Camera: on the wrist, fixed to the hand. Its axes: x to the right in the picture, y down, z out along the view.
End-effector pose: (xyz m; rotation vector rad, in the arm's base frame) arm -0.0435 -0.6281 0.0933 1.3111 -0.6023 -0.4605
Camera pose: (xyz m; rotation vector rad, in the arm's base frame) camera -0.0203 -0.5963 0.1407 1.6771 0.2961 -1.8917
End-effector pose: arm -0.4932 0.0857 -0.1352 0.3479 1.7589 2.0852
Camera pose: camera -0.5182 0.0523 -0.0899 -0.5245 1.2186 0.7342
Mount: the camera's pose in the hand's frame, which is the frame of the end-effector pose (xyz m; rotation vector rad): 0.0048 0.0524 -0.0320 0.1461 -0.2886 -1.5403
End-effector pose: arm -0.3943 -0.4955 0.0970 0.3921 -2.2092 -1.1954
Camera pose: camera -0.3771 -0.4901 0.1559 -1.7711 1.5260 1.3447
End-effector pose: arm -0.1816 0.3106 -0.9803 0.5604 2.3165 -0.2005
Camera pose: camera -0.1811 0.3686 -0.9596 -1.2082 1.9434 -1.0486
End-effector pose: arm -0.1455 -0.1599 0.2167 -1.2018 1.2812 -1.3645
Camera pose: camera -0.1786 -0.1641 0.1649 -2.2882 -0.1997 -2.0536
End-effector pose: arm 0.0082 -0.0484 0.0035 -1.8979 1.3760 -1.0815
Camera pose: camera -0.0446 -0.0691 -0.0205 -2.7392 -0.5873 -1.2885
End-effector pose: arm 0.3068 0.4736 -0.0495 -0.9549 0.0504 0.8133
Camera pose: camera 0.2865 0.4691 -0.1075 -0.4796 -0.7809 -0.4938
